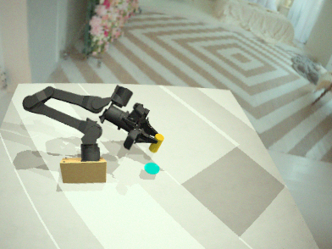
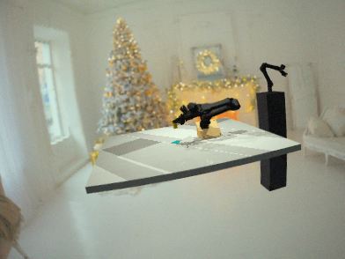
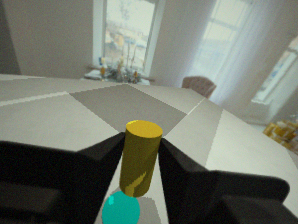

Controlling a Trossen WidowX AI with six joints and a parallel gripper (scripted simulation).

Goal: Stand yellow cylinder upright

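Right now my gripper tip is 2 cm above the yellow tall cylinder. The rest, counted from my gripper tip: cyan circle 16 cm below.
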